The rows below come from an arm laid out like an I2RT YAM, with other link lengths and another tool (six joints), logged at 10 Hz.
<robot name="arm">
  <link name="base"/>
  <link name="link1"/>
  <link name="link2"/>
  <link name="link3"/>
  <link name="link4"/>
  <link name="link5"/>
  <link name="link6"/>
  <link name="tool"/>
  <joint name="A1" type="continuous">
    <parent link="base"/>
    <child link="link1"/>
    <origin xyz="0 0 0.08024" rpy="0 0 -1.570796"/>
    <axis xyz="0 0 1"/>
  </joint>
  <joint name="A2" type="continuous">
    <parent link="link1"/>
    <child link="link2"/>
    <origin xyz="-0.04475 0.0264 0.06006" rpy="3.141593 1.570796 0"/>
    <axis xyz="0 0 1"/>
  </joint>
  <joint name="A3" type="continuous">
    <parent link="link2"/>
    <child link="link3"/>
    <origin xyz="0 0.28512 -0.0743" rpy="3.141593 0 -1.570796"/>
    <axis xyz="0 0 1"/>
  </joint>
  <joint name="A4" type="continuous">
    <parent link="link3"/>
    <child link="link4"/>
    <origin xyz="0.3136 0.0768 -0.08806" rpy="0 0 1.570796"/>
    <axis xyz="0 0 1"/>
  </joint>
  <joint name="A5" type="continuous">
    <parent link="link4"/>
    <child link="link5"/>
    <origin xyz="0.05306 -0.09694 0.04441" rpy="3.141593 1.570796 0"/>
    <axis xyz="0 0 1"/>
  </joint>
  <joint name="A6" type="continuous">
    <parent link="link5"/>
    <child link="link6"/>
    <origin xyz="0 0.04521 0.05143" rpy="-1.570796 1.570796 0"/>
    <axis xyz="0 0 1"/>
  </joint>
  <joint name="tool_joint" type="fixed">
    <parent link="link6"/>
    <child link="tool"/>
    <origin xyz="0.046 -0.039 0.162" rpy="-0.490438 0 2.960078"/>
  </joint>
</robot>
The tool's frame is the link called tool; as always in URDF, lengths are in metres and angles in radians. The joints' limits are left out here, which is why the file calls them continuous.
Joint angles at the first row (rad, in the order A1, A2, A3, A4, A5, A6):
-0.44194 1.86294 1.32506 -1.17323 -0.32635 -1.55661
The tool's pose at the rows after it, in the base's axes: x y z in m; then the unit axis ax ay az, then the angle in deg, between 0 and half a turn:
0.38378 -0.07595 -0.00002 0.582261 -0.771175 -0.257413 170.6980
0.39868 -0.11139 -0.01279 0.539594 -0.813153 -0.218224 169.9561
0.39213 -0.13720 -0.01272 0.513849 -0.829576 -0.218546 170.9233
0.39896 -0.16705 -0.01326 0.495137 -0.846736 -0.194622 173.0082
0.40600 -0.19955 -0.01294 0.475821 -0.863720 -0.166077 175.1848
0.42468 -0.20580 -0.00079 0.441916 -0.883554 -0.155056 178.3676
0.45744 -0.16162 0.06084 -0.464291 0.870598 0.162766 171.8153
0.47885 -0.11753 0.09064 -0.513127 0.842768 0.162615 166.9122
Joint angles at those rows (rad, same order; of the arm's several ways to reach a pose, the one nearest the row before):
-0.44422 1.93237 1.32469 -1.01301 -0.16919 -1.51654
-0.47627 1.94421 1.32508 -0.93100 -0.09327 -1.44255
-0.53997 1.94381 1.32504 -0.92602 -0.09403 -1.44330
-0.59185 1.94305 1.32506 -0.86843 -0.09403 -1.44254
-0.64375 1.94305 1.32504 -0.80128 -0.09442 -1.44103
-0.64146 1.93044 1.33802 -0.77727 -0.10624 -1.34909
-0.59072 1.82936 1.34871 -0.80778 -0.25922 -1.28310
-0.52166 1.78627 1.34833 -0.79213 -0.34848 -1.28270

